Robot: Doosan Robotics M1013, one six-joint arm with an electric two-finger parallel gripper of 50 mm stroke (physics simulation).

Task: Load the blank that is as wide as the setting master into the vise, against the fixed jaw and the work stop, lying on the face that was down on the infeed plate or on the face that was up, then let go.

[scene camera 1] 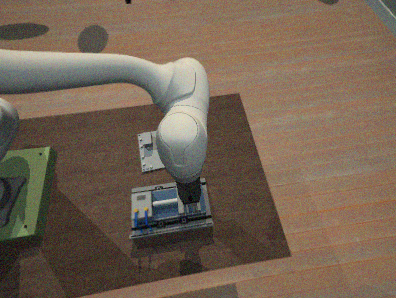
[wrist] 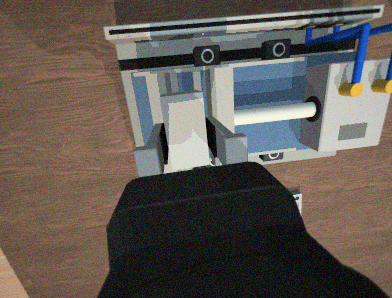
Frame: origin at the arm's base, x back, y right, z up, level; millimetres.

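Seen in the pictures: gripper, fingertip midpoint: (wrist: 186,133).
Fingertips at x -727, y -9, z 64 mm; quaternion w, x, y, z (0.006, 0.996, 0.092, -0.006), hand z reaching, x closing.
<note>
A point is followed by its place in that frame.
My gripper (scene camera 1: 190,201) {z 64, x -727, y -9 mm} (wrist: 186,133) {z 64, x -727, y -9 mm} is shut on a pale grey rectangular blank (wrist: 187,125) {z 71, x -727, y -1 mm}, with a finger on each long side. The vise (scene camera 1: 142,200) {z 36, x -554, y 4 mm} (wrist: 345,112) {z 35, x -564, y 13 mm} lies under the gripper. The blank is over the vise's jaw opening, left of the cream moving jaw (wrist: 222,97) in the wrist view. Its far end points toward the rail with black clamps. I cannot tell how high the blank is over the vise bed, or whether it touches the jaws or work stop. The gripper hides the blank in the scene view. The setting master cannot be made out.
A light grey plate (scene camera 1: 152,161) {z -52, x -551, y -185 mm} with small pegs and a block lies behind the vise, partly hidden by the arm. Blue posts with yellow ends (scene camera 1: 136,212) {z 49, x -543, y 48 mm} (wrist: 351,89) {z 50, x -579, y 35 mm} stand at the vise's screw end. A green table (scene camera 1: 37,200) {z -9, x -156, y -3 mm} bearing a dark part stands at the left.
</note>
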